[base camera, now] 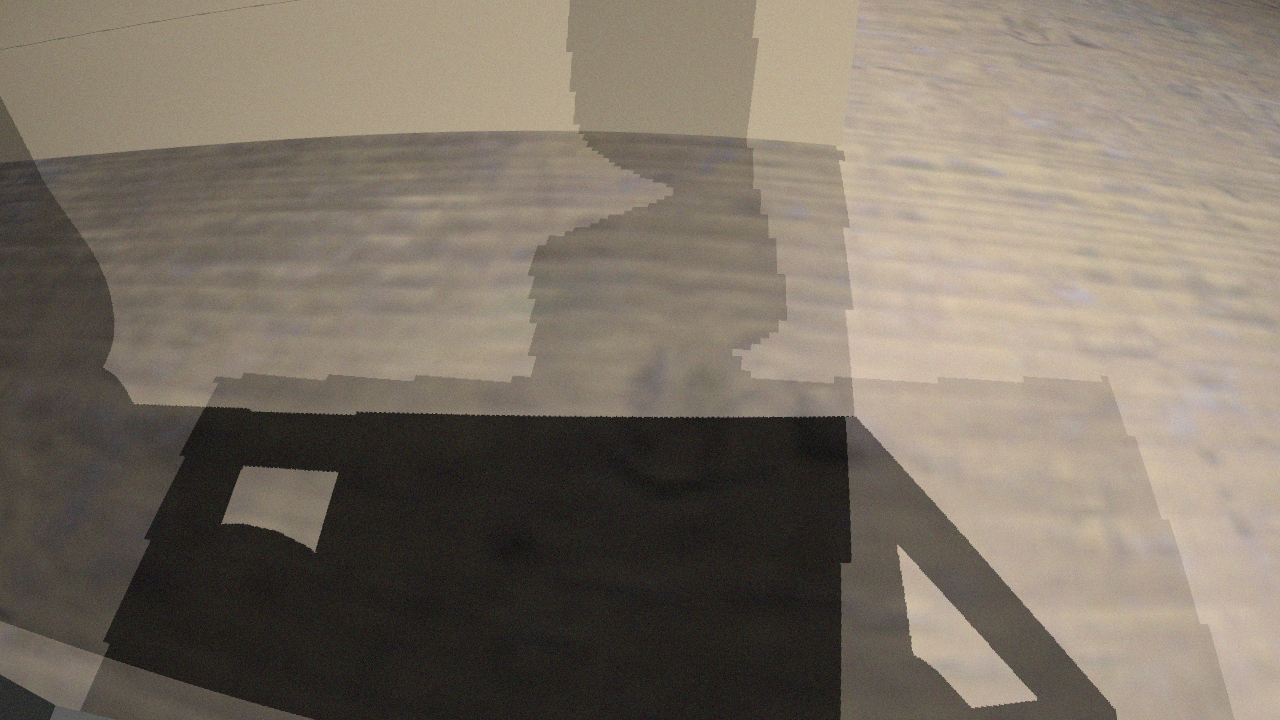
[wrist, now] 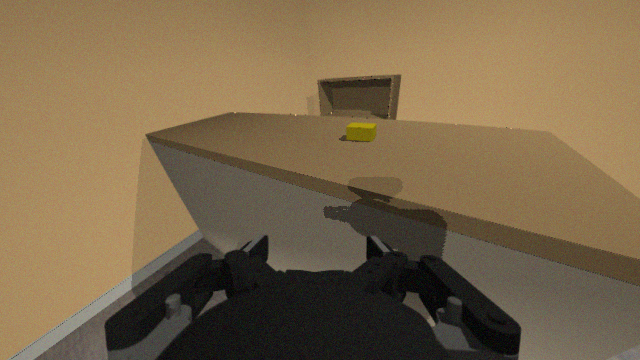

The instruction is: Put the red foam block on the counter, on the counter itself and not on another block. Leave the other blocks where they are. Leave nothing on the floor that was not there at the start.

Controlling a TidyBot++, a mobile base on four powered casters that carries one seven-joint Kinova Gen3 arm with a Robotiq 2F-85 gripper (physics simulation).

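Frame: origin at the arm's base, x ahead, y left, z up, level; millimetres.
Seen in the pictures: gripper, fingertip midpoint: (wrist: 317, 246).
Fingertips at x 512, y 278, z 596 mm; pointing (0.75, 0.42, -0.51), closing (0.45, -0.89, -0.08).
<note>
A point is followed by its place in that frame.
The counter (wrist: 475, 170) @(x 890, y 80, z 514 mm) has a brown top and pale grey sides and spans the middle and right of the wrist view. A yellow block (wrist: 361, 132) @(x 1011, y 381, z 543 mm) lies on its top towards the far edge. The red foam block does not show in either view. My gripper (wrist: 317, 246) @(x 512, y 278, z 597 mm) is open and empty, in front of the counter's side, with the yellow block beyond it. The gripper itself does not show in the base camera view.
An open box-like shelf (wrist: 395, 97) @(x 2415, y 444, z 472 mm) shows behind the counter's far edge, against the tan wall (wrist: 100, 75) @(x 810, y 1690, z 838 mm). A grey baseboard (wrist: 90, 310) @(x 140, y 1737, z -347 mm) runs along the floor at the left. The base camera view shows wooden floor (base camera: 1074, 268) @(x 530, y -318, z -396 mm), a pale surface (base camera: 268, 80) @(x 737, y 392, z -327 mm) and dark shadows.
</note>
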